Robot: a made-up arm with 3 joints. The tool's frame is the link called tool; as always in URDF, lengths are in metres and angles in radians. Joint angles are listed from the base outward. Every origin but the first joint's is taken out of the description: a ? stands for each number. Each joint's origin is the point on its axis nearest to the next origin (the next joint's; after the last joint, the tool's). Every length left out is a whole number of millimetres.
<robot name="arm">
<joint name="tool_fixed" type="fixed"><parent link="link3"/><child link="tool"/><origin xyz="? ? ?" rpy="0 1.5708 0"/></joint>
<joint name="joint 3" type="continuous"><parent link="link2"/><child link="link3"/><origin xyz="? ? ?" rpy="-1.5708 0 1.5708"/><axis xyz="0 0 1"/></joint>
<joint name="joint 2" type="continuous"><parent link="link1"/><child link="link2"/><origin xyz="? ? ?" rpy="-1.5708 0 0"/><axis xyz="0 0 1"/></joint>
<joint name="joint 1" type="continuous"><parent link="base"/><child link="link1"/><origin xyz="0 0 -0.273" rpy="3.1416 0 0"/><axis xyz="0 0 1"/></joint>
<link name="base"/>
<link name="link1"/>
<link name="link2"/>
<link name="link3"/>
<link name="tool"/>
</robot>
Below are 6 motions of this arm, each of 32 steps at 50 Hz.
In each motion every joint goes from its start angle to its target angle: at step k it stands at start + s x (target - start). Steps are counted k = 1, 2, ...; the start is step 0. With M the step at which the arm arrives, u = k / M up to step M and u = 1 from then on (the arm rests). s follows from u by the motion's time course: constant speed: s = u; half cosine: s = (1 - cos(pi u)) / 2; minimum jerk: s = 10 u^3 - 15 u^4 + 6 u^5.
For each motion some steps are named. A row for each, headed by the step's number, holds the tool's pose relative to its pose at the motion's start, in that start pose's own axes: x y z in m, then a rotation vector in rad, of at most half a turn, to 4 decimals.
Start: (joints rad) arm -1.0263 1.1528 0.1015
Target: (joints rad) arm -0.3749 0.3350 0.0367
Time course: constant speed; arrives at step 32
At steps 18, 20, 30, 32:
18: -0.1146 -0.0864 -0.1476 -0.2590 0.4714 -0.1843
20: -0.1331 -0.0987 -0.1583 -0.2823 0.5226 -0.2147
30: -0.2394 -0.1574 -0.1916 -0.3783 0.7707 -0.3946
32: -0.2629 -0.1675 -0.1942 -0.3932 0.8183 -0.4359

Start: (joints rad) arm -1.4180 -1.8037 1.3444
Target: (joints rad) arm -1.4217 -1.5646 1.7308
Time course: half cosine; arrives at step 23
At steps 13, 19, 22, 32:
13: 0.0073 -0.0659 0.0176 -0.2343 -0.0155 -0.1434
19: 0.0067 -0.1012 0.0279 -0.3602 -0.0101 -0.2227
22: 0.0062 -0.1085 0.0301 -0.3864 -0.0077 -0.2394
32: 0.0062 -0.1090 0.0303 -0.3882 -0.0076 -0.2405

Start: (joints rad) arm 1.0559 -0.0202 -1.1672
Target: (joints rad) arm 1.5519 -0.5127 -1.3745
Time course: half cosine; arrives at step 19
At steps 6, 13, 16, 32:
6: -0.0183 -0.0526 0.0110 0.0554 -0.0627 -0.1451
13: -0.0904 -0.1614 0.0188 0.2372 -0.2388 -0.4777
16: -0.1176 -0.1877 0.0141 0.3051 -0.2983 -0.5725
32: -0.1278 -0.1963 0.0115 0.3311 -0.3205 -0.6060

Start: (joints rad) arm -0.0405 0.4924 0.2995
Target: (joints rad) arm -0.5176 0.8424 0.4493
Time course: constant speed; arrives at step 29
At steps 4, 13, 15, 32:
4: 0.0079 0.0134 0.0243 0.0119 -0.0634 0.0398
13: 0.0181 0.0401 0.0810 0.0489 -0.2065 0.1191
15: 0.0190 0.0452 0.0938 0.0590 -0.2382 0.1348
32: 0.0133 0.0697 0.1831 0.1502 -0.4560 0.2243

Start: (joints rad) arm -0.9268 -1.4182 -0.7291
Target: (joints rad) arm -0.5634 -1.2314 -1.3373
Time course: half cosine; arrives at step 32
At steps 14, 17, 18, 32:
14: 0.0085 0.0447 0.0071 0.3883 -0.0706 0.0384
17: 0.0110 0.0598 0.0129 0.5290 -0.0964 0.0551
18: 0.0118 0.0647 0.0152 0.5755 -0.1049 0.0610
32: 0.0160 0.1000 0.0403 0.9590 -0.1765 0.1172

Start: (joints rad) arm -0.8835 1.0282 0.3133
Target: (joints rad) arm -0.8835 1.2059 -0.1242
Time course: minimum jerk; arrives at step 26
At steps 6, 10, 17, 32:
6: 0.0018 -0.0007 0.0053 0.0369 -0.0143 -0.0044
10: 0.0060 -0.0023 0.0187 0.1274 -0.0502 -0.0128
17: 0.0139 -0.0059 0.0514 0.3367 -0.1362 -0.0198
32: 0.0168 -0.0077 0.0678 0.4363 -0.1783 -0.0169

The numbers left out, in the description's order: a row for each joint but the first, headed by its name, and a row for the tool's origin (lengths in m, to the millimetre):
tool: -0.033 -0.016 0
joint 3: 0.413 -0.097 0
joint 2: -0.107 0.027 0

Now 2 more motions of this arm.
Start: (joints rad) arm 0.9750 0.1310 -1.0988
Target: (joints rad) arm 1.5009 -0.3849 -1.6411
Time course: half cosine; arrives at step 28
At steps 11, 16, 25, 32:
11: -0.0317 -0.0788 0.0134 0.1728 -0.0995 -0.2258
16: -0.0698 -0.1357 0.0200 0.3345 -0.2144 -0.3972
25: -0.1311 -0.1960 0.0184 0.5662 -0.4058 -0.5941
32: -0.1362 -0.1999 0.0176 0.5850 -0.4225 -0.6079

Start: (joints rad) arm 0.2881 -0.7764 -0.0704
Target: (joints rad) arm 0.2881 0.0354 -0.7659
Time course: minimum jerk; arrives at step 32
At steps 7, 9, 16, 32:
7: 0.0071 0.0034 0.0240 0.0510 -0.0593 0.0057
9: 0.0123 0.0066 0.0459 0.0967 -0.1122 0.0134
16: 0.0192 0.0244 0.1700 0.3429 -0.3958 0.0987
32: -0.0331 0.0488 0.3373 0.6563 -0.7563 0.3361

